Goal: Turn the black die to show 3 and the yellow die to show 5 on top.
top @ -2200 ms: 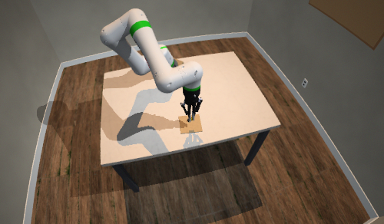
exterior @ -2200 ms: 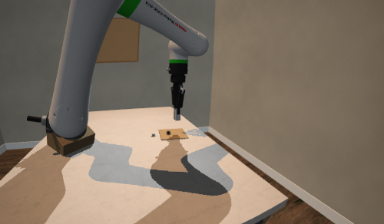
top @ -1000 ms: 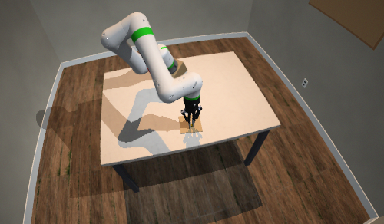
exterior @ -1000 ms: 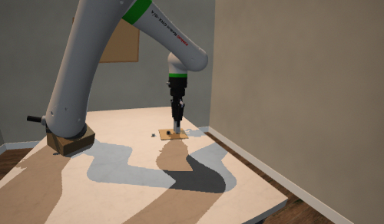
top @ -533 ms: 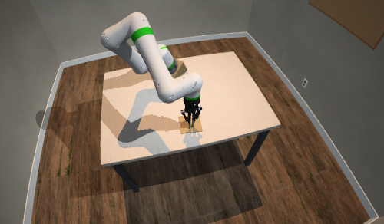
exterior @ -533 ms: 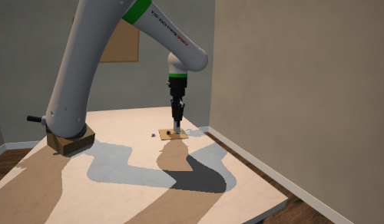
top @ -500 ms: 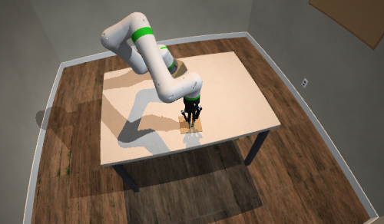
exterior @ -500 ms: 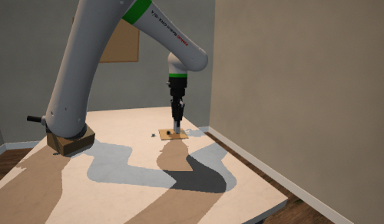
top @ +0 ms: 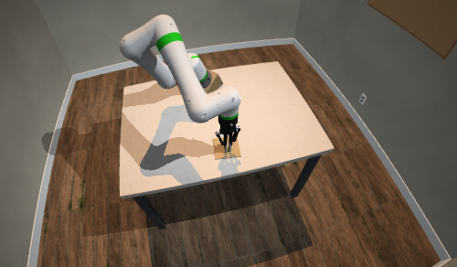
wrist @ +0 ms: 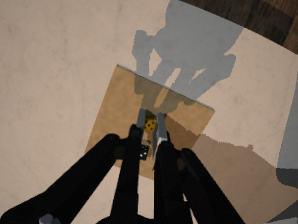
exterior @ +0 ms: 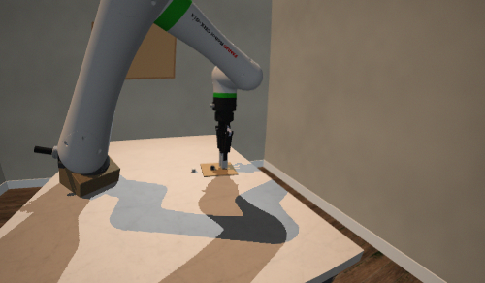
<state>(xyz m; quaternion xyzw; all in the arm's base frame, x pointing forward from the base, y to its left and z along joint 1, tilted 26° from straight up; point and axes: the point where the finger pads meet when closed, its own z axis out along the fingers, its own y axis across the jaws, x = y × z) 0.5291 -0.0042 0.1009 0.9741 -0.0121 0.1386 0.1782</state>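
Now: hand 3 cm above the yellow die. Round my hand: tan mat (2 cm behind, 4 cm below); then white die (13 cm behind, 2 cm to the left, 3 cm below); then black die (5 cm behind, 3 cm below).
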